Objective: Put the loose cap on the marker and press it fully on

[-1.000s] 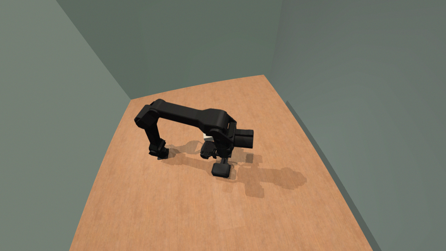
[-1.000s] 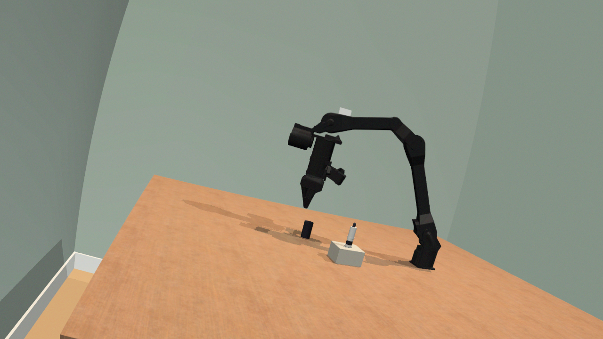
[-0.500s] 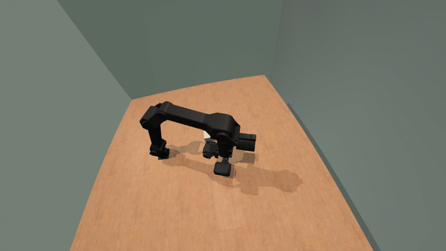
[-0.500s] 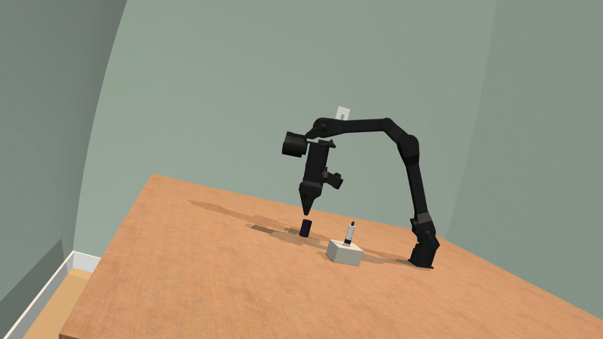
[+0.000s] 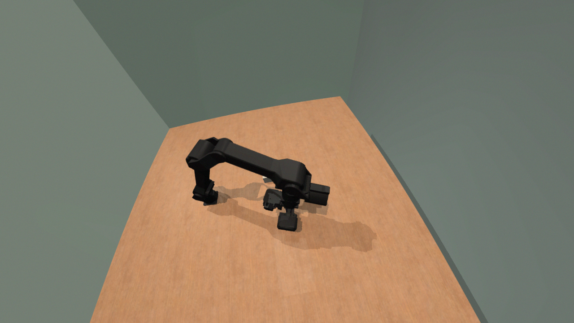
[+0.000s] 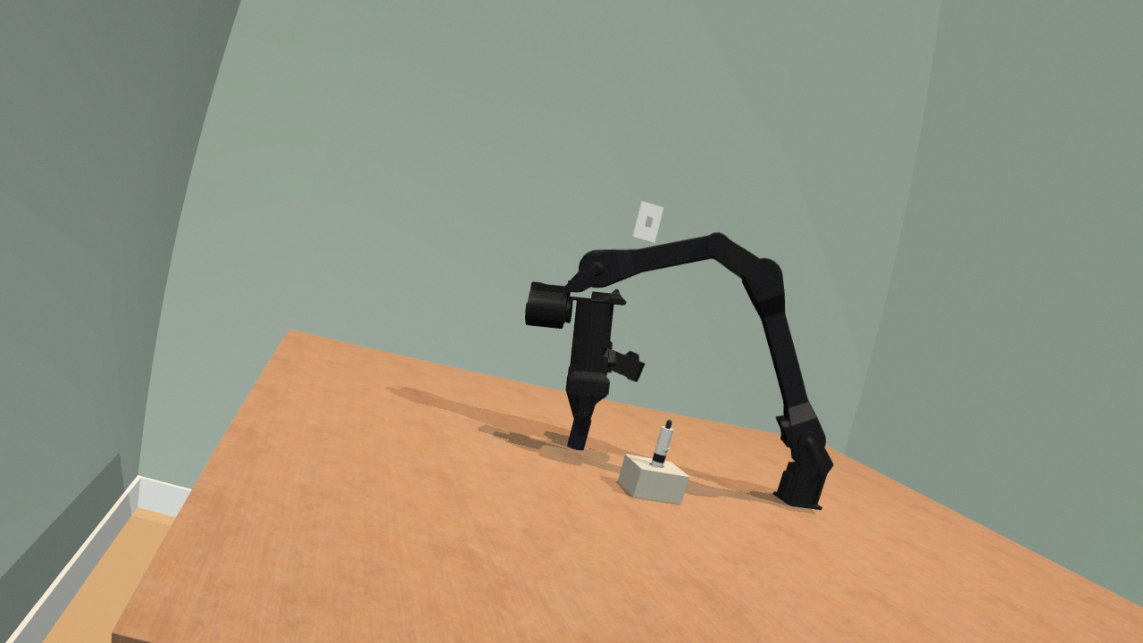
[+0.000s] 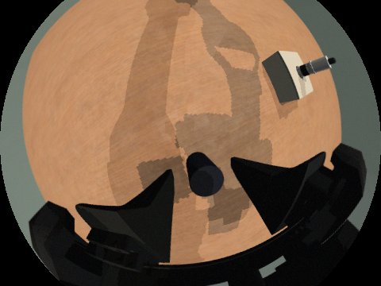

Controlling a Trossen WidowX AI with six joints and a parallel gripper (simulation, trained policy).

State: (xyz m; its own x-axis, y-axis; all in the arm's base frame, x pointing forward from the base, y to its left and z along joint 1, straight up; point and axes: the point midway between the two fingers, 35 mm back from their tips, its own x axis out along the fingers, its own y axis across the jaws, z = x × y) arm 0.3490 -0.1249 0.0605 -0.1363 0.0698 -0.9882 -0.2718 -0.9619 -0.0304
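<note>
The pale holder block is 50 mm behind my gripper tip, 190 mm to the left of it and 10 mm below it. The rest, counted from my gripper tip: black cap: right at my gripper tip.
</note>
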